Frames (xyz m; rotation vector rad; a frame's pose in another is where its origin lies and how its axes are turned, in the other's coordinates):
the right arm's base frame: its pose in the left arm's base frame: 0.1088 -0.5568 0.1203 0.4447 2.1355 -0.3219
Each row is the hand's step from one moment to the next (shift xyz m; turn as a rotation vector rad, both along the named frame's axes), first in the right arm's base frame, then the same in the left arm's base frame.
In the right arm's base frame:
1: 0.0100 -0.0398 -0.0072 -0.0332 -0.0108 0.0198
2: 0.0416 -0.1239 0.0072 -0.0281 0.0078 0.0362
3: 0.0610 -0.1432 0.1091 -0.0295 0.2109 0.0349
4: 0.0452 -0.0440 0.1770 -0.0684 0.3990 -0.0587
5: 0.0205 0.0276 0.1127 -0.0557 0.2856 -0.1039
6: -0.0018 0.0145 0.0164 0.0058 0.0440 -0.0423
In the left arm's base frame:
1: -0.0276 -0.0311 -0.0018 0.0274 -0.0238 0.0171
2: -0.0698 -0.1064 -0.0307 0.0447 -0.0124 0.0025
3: -0.0136 -0.1596 -0.1024 0.1316 0.1708 -0.0083
4: 0.0871 -0.0995 -0.1335 0.1641 0.3691 0.0643
5: 0.0837 -0.0148 -0.0816 0.0756 0.2869 0.0862
6: 0.0192 0.0064 -0.0086 -0.0152 0.0572 0.0161

